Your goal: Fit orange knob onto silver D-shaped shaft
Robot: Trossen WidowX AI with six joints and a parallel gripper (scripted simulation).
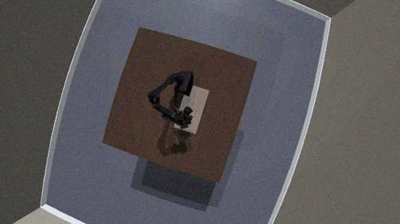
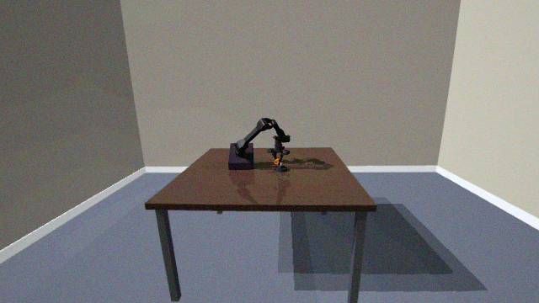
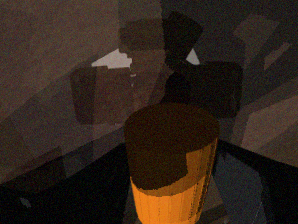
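Now: the dark round pedestal 18 cm to the right of my gripper tip, 3 cm ahead of it and 1 cm above it. The rest, counted from my gripper tip: orange knob (1 cm above).
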